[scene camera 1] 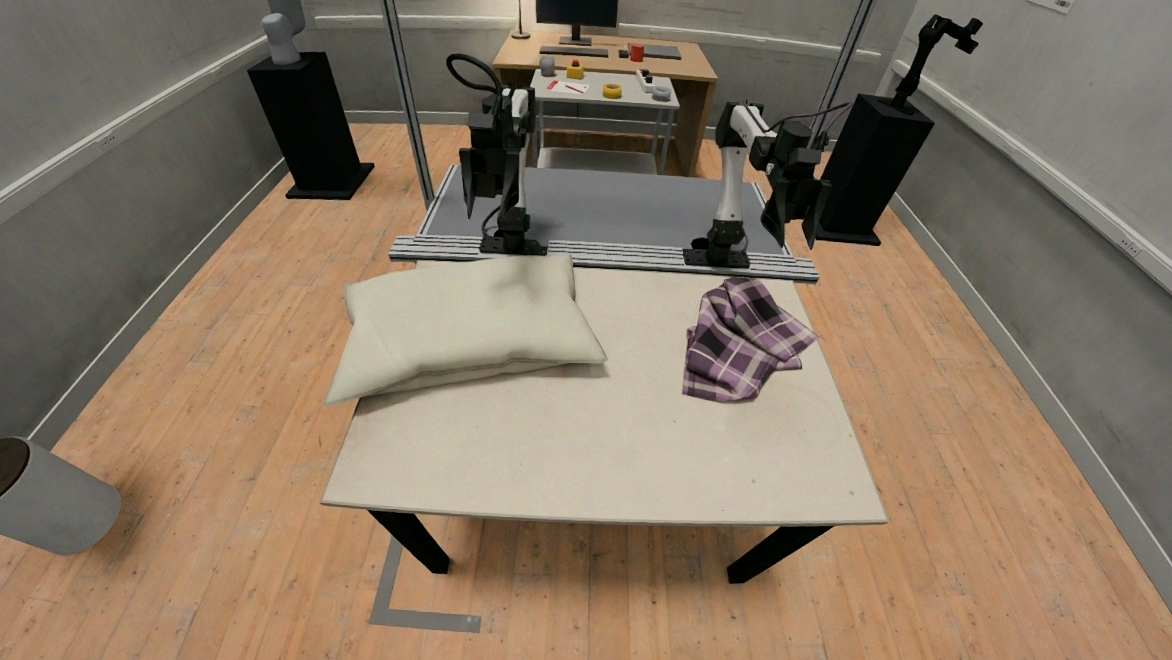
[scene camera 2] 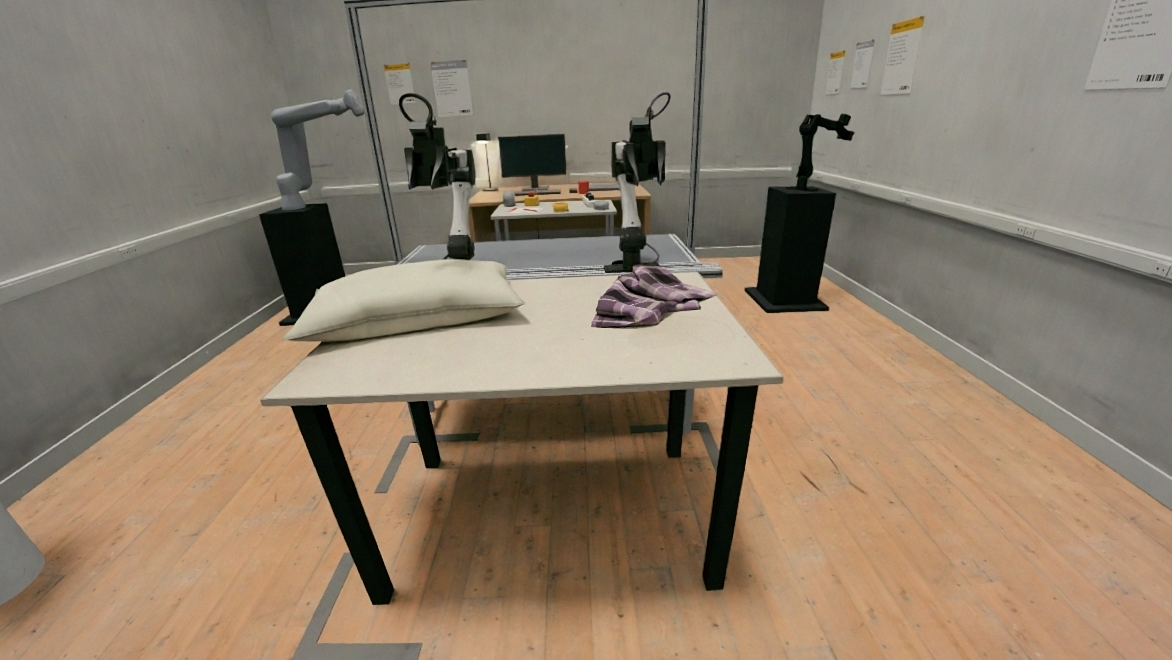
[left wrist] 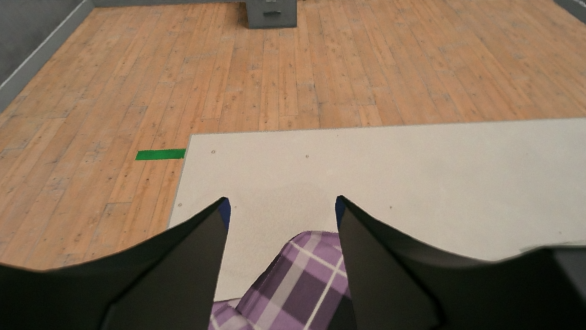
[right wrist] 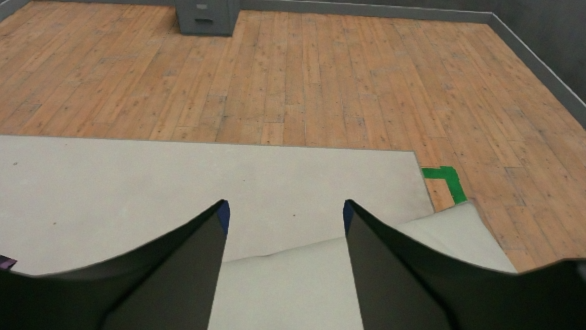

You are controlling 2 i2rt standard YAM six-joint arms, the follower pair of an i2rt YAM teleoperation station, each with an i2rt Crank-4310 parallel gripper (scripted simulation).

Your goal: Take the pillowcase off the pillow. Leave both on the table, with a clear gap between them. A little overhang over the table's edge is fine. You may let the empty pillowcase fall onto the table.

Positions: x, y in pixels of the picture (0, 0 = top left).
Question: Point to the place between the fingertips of my left gripper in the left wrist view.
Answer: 282, 200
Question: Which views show my right gripper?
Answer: Scene camera 1, scene camera 2 and the right wrist view only.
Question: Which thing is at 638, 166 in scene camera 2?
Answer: My left gripper.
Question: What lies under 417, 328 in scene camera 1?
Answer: A pale pillow.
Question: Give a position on a pale pillow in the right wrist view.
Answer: At 316, 279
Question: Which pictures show my left gripper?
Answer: Scene camera 1, scene camera 2 and the left wrist view only.
